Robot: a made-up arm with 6 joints. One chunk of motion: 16 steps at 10 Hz.
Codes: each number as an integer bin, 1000 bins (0 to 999) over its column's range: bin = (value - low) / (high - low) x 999, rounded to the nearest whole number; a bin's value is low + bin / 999 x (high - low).
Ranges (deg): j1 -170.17..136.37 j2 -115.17..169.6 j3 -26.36..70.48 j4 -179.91..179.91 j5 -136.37..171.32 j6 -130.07..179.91
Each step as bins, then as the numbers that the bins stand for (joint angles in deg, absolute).
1 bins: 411 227 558 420 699 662
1 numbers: -44.06 -50.46 27.73 -28.63 78.92 75.34
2 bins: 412 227 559 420 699 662
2 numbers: -43.75 -50.46 27.83 -28.63 78.92 75.34
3 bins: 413 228 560 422 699 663
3 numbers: -43.44 -50.18 27.92 -27.91 78.92 75.65
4 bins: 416 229 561 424 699 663
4 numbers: -42.52 -49.89 28.02 -27.19 78.92 75.65
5 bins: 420 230 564 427 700 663
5 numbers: -41.29 -49.61 28.31 -26.11 79.23 75.65
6 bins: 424 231 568 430 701 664
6 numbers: -40.07 -49.32 28.70 -25.03 79.54 75.96
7 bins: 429 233 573 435 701 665
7 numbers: -38.53 -48.75 29.18 -23.23 79.54 76.27
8 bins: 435 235 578 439 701 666
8 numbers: -36.69 -48.18 29.67 -21.79 79.54 76.58
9 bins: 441 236 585 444 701 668
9 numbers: -34.85 -47.90 30.35 -19.99 79.54 77.20
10 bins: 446 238 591 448 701 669
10 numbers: -33.32 -47.33 30.93 -18.55 79.54 77.51
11 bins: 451 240 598 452 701 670
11 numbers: -31.78 -46.76 31.61 -17.11 79.54 77.82
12 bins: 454 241 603 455 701 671
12 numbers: -30.86 -46.47 32.09 -16.03 79.54 78.13
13 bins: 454 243 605 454 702 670
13 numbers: -30.86 -45.90 32.29 -16.39 79.84 77.82
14 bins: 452 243 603 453 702 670
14 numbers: -31.48 -45.90 32.09 -16.75 79.84 77.82
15 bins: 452 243 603 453 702 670
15 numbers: -31.48 -45.90 32.09 -16.75 79.84 77.82
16 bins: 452 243 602 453 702 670
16 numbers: -31.48 -45.90 32.00 -16.75 79.84 77.82
